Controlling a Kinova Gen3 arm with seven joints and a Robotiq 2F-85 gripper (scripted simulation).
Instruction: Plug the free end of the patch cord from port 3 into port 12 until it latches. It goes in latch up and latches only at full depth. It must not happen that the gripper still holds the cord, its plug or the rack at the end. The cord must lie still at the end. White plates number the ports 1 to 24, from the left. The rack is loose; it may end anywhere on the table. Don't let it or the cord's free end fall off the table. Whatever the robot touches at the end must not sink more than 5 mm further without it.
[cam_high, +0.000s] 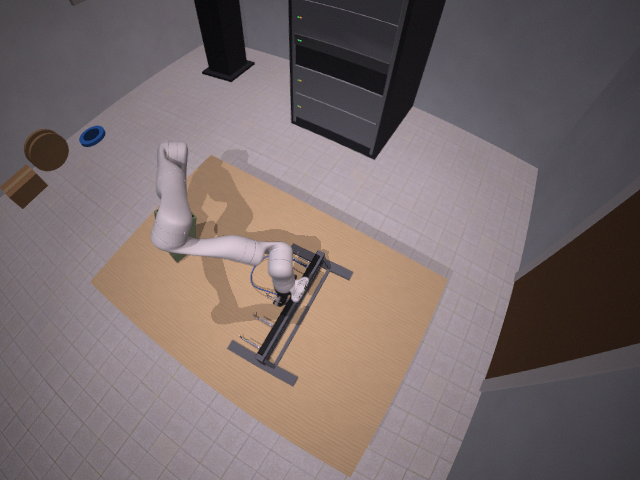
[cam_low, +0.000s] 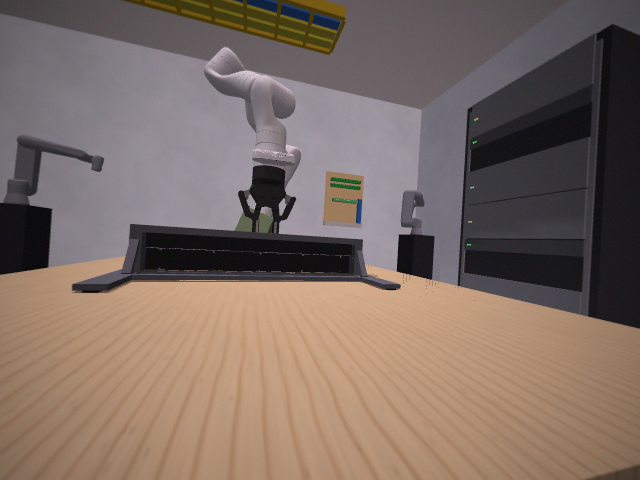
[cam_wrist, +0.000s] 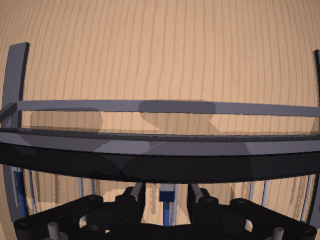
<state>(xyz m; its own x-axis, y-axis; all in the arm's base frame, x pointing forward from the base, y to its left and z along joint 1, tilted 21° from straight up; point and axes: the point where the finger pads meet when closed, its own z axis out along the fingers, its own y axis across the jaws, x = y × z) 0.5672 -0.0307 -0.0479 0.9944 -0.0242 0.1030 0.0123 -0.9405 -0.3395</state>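
My hand is 1 cm short of the plug and 3 cm above it.
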